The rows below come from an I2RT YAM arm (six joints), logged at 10 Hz.
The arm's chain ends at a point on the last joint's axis. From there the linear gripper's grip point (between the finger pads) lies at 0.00 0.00 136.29 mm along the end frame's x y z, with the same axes.
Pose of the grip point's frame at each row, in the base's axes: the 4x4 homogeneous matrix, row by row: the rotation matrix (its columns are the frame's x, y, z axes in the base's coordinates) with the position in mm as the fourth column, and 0 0 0 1 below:
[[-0.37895, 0.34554, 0.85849, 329.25], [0.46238, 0.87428, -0.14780, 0.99], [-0.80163, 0.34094, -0.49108, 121.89], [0, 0, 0, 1]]
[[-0.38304, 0.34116, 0.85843, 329.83], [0.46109, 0.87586, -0.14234, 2.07], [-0.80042, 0.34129, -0.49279, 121.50], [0, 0, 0, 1]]
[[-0.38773, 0.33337, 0.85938, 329.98], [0.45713, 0.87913, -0.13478, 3.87], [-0.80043, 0.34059, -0.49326, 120.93], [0, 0, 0, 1]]
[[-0.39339, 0.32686, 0.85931, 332.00], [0.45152, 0.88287, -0.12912, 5.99], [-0.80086, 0.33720, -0.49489, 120.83], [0, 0, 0, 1]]
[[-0.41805, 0.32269, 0.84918, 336.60], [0.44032, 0.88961, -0.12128, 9.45], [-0.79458, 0.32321, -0.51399, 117.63], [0, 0, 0, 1]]
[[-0.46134, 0.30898, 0.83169, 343.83], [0.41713, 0.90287, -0.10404, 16.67], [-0.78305, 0.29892, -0.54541, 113.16], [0, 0, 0, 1]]
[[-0.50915, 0.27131, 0.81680, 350.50], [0.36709, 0.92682, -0.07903, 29.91], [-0.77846, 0.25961, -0.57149, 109.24], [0, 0, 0, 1]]
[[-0.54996, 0.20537, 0.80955, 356.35], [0.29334, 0.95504, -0.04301, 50.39], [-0.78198, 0.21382, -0.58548, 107.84], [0, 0, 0, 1]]
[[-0.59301, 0.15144, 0.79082, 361.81], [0.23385, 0.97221, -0.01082, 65.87], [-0.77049, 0.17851, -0.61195, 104.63], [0, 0, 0, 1]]
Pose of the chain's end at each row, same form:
[[-0.37895, 0.34554, 0.85849, 212.25], [0.46238, 0.87428, -0.14780, 21.13], [-0.80163, 0.34094, -0.49108, 188.82], [0, 0, 0, 1]]
[[-0.38304, 0.34116, 0.85843, 212.83], [0.46109, 0.87586, -0.14234, 21.47], [-0.80042, 0.34129, -0.49279, 188.66], [0, 0, 0, 1]]
[[-0.38773, 0.33337, 0.85938, 212.86], [0.45713, 0.87913, -0.13478, 22.24], [-0.80043, 0.34059, -0.49326, 188.16], [0, 0, 0, 1]]
[[-0.39339, 0.32686, 0.85931, 214.88], [0.45152, 0.88287, -0.12912, 23.59], [-0.80086, 0.33720, -0.49489, 188.28], [0, 0, 0, 1]]
[[-0.41805, 0.32269, 0.84918, 220.87], [0.44032, 0.88961, -0.12128, 25.98], [-0.79458, 0.32321, -0.51399, 187.68], [0, 0, 0, 1]]
[[-0.46134, 0.30898, 0.83169, 230.48], [0.41713, 0.90287, -0.10404, 30.85], [-0.78305, 0.29892, -0.54541, 187.49], [0, 0, 0, 1]]
[[-0.50915, 0.27131, 0.81680, 239.18], [0.36709, 0.92682, -0.07903, 40.68], [-0.77846, 0.25961, -0.57149, 187.13], [0, 0, 0, 1]]
[[-0.54996, 0.20537, 0.80955, 246.02], [0.29334, 0.95504, -0.04301, 56.25], [-0.78198, 0.21382, -0.58548, 187.64], [0, 0, 0, 1]]
[[-0.59301, 0.15144, 0.79082, 254.03], [0.23385, 0.97221, -0.01082, 67.34], [-0.77049, 0.17851, -0.61195, 188.03], [0, 0, 0, 1]]

